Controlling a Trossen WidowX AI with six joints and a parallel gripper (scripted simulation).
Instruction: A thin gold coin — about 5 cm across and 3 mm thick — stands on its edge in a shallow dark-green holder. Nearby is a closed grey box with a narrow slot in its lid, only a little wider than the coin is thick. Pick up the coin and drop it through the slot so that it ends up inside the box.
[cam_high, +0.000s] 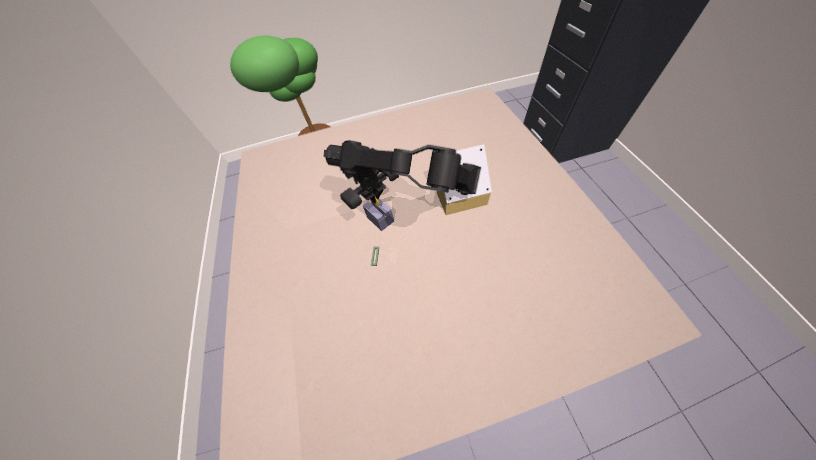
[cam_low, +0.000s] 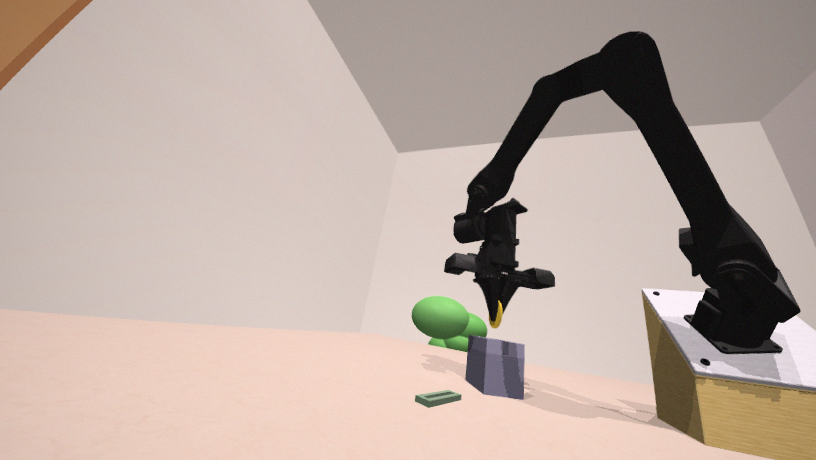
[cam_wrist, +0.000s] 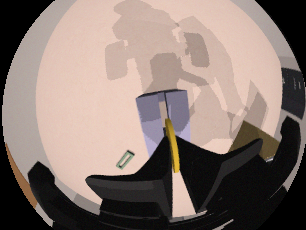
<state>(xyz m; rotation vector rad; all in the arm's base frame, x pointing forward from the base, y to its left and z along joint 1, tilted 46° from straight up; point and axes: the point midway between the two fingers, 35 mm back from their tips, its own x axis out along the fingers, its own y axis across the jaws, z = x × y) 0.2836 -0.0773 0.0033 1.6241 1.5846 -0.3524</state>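
The thin gold coin is 1 cm above my gripper tip.
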